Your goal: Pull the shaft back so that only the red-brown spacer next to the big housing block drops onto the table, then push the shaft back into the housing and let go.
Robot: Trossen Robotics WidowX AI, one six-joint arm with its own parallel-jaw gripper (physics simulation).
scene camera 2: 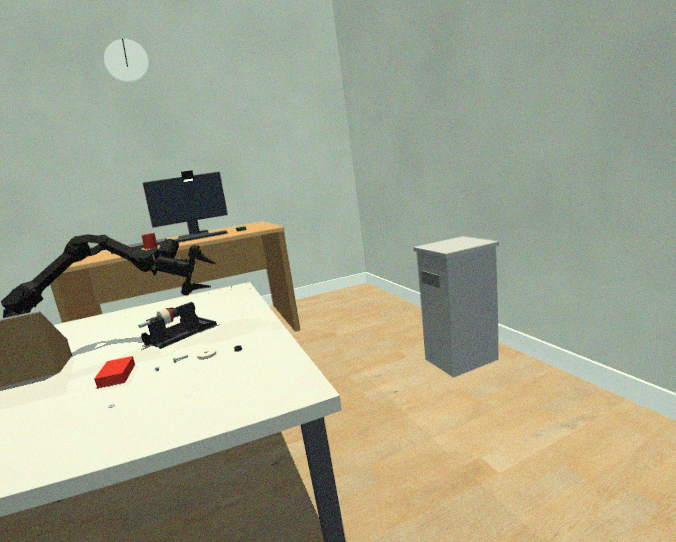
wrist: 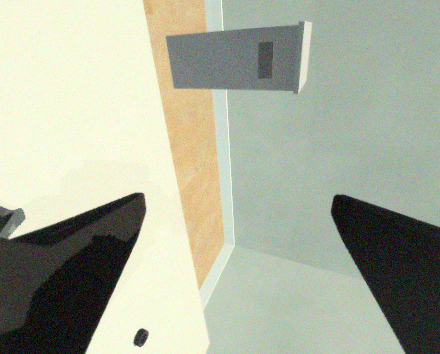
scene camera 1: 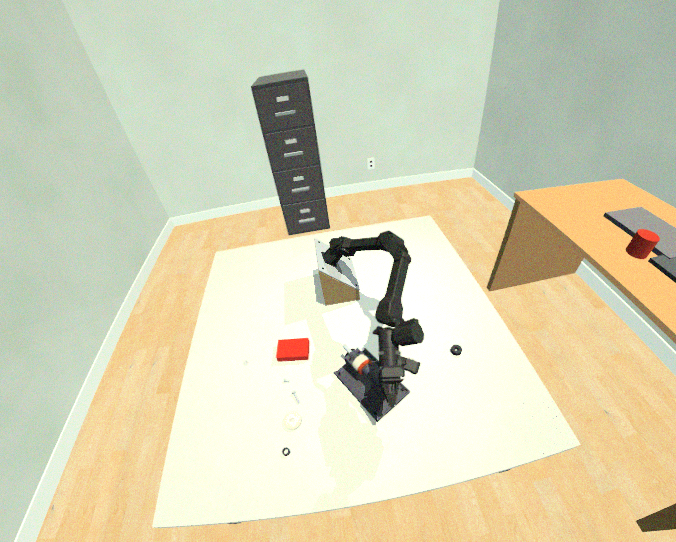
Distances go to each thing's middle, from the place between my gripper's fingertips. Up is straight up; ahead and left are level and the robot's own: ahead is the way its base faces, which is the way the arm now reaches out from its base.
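Scene:
I see that the red block (scene camera 2: pixel 117 371) is 0.17 m below my hand, and that it is 0.38 m behind my hand and 0.24 m to the right of it.

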